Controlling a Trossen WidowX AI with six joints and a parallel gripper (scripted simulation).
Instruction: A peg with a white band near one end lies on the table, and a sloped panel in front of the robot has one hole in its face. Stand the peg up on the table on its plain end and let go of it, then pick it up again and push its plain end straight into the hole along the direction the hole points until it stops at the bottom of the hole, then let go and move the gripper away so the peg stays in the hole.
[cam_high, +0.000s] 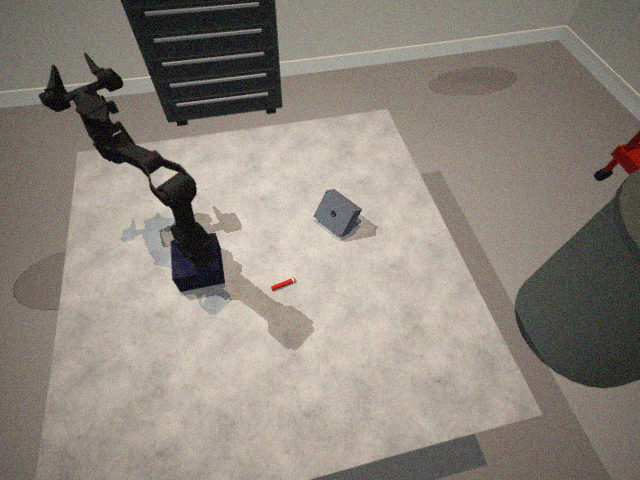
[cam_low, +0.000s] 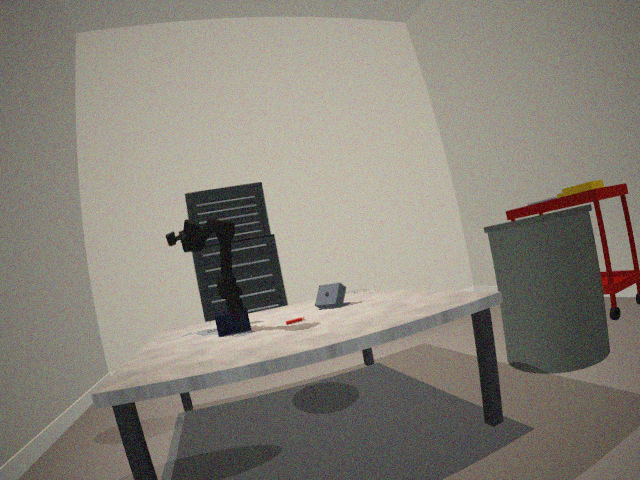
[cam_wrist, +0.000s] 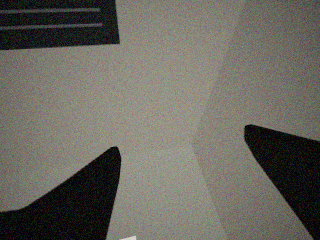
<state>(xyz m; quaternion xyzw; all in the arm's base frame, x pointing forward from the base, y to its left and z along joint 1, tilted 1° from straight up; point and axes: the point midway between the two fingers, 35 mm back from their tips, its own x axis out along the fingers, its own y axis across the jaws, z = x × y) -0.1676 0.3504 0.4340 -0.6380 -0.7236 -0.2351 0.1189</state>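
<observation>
My gripper tip is now 530 mm above the red peg, 500 mm to the left of it and 420 mm short of it. From my gripper tip the other things lie so: grey sloped panel 650 mm ahead, 480 mm below, 300 mm to the right.
</observation>
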